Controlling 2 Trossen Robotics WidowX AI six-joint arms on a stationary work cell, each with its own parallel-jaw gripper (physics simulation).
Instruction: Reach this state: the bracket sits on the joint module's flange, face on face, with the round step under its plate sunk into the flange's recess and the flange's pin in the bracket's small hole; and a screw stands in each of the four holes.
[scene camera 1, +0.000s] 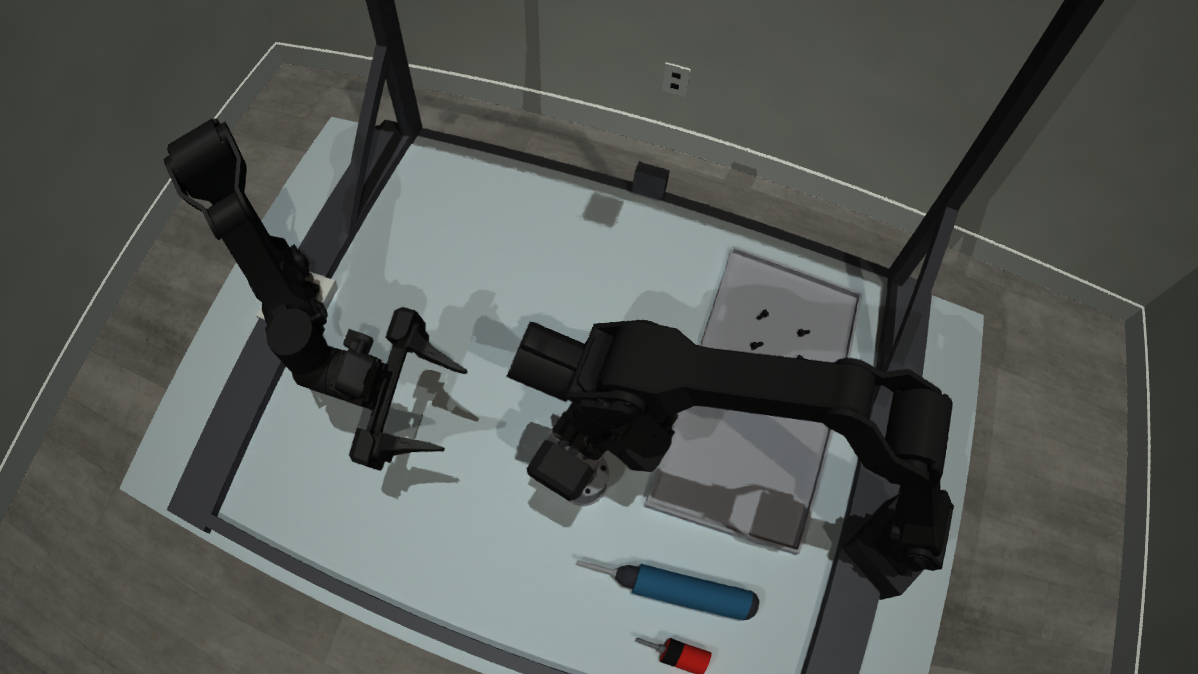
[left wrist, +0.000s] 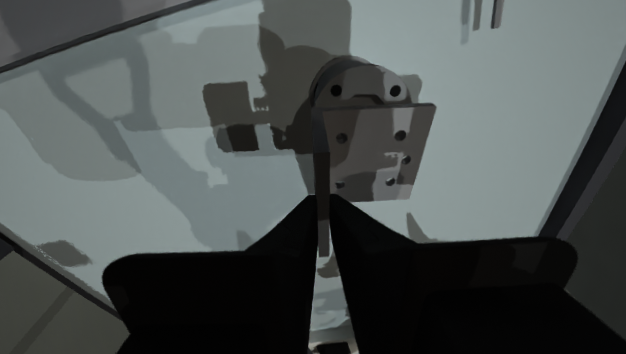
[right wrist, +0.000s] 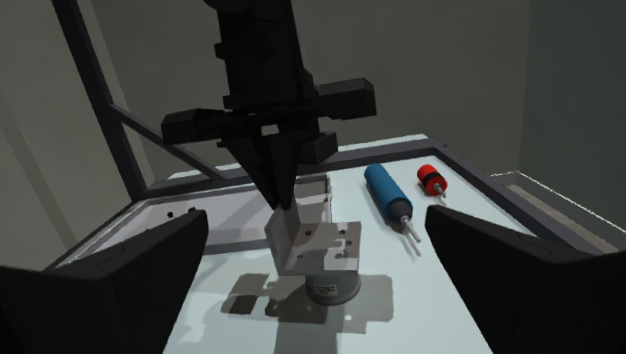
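Pixels of known places: left gripper, between the fingertips: (scene camera 1: 579, 431) (left wrist: 322, 203) (right wrist: 282, 209); right gripper, between the fingertips: (scene camera 1: 455, 410) (right wrist: 319, 218); left arm's base, origin of its link: (scene camera 1: 902, 543) (right wrist: 308, 137); right arm's base, origin of its link: (left wrist: 333, 348).
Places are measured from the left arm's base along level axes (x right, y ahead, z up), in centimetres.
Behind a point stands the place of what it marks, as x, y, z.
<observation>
My left gripper (left wrist: 322, 203) @(-23.4, 38.4, 4.2) (right wrist: 282, 209) @(-23.4, 38.4, 4.2) is shut on the upright wall of the grey bracket (left wrist: 367, 150) @(-25.9, 36.5, 0.4) (right wrist: 325, 246) @(-26.9, 37.5, 0.3); its fingertips are hidden in the scene view. The bracket's holed plate is roughly level, partly over the joint module (scene camera 1: 596, 486) @(-25.2, 32.7, -0.9) (left wrist: 365, 82) @(-24.5, 33.1, -0.9) (right wrist: 332, 290) @(-26.8, 37.6, -5.1). In the left wrist view two flange holes show beyond the plate's far edge, so plate and flange are offset. Contact, the step and the pin cannot be seen. My right gripper (scene camera 1: 454, 409) @(-34.1, 47.3, 10.2) (right wrist: 319, 218) @(-34.1, 47.3, 10.2) is open and empty, left of the module in the scene view. Black screws (scene camera 1: 762, 314) (right wrist: 170, 215) lie in the tray.
The shallow tray (scene camera 1: 753, 280) @(14.0, 43.0, -6.5) (left wrist: 30, 30) @(-1.1, 37.6, -6.5) (right wrist: 235, 247) @(-8.9, 34.8, -6.2) is partly under the left arm in the scene view. A blue screwdriver (scene camera 1: 693, 591) @(-24.3, 14.6, -2.8) (right wrist: 385, 187) @(-25.5, 17.6, -2.9) and a short red screwdriver (scene camera 1: 686, 656) @(-30.4, 8.5, -3.5) (right wrist: 431, 179) @(-31.0, 11.3, -4.0) lie at the table's near side. Frame posts (scene camera 1: 921, 234) @(32.8, 28.8, 7.7) stand at the table's sides.
</observation>
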